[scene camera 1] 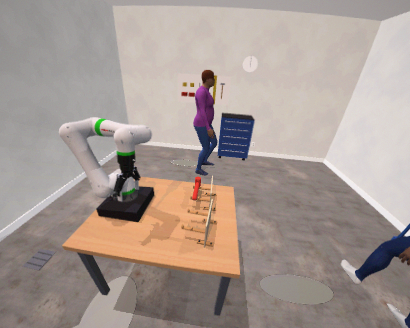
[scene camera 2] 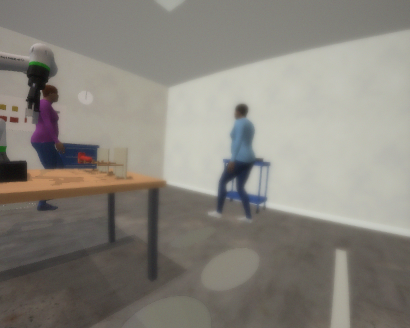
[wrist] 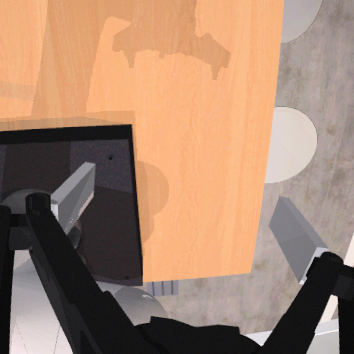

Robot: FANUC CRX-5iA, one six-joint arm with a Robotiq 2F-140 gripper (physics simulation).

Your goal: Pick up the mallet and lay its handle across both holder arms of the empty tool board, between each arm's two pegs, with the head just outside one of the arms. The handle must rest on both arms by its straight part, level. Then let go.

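Frame: origin at the arm's base, x ahead, y left, z up, level; centimetres.
Where they show: gripper, fingertip midpoint: (scene camera 1: 129,194) (scene camera 2: 32,120) (wrist: 185,195); arm's base, link origin: (scene camera 1: 128,196).
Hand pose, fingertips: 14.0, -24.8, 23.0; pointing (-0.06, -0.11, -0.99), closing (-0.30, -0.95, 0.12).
Note:
Things, the pixels of their centre, and the offset from my fingertips, as dx, dy, dz.
- red mallet, body centre: (scene camera 1: 196,189) (scene camera 2: 85,158) +41.0, +35.6, -20.9
- empty tool board, body centre: (scene camera 1: 200,220) (scene camera 2: 111,162) +45.0, +0.8, -21.0
The red mallet (scene camera 1: 196,188) (scene camera 2: 85,158) is at the far tool board (scene camera 1: 212,185), on the side facing the robot, raised above the table; how it rests on that board's arms is too small to tell. The empty tool board (scene camera 1: 209,223) (scene camera 2: 121,162) stands upright nearer scene camera 1. Its two wooden holder arms, the near one (scene camera 1: 194,229) and the far one (scene camera 1: 200,213), point toward the robot. My gripper (scene camera 1: 126,189) (scene camera 2: 34,118) (wrist: 185,195) is open and empty, pointing down near the robot's base, well away from the mallet and boards. Neither mallet nor boards show in the wrist view.
The black base block (scene camera 1: 126,209) (wrist: 107,235) bears the arm on the wooden table (scene camera 1: 115,245) (scene camera 2: 145,184) (wrist: 200,150). A person in purple (scene camera 1: 203,107) (scene camera 2: 46,120) stands beyond the table by a blue drawer cabinet (scene camera 1: 236,137). A person in light blue (scene camera 2: 242,140) stands by a blue cart.

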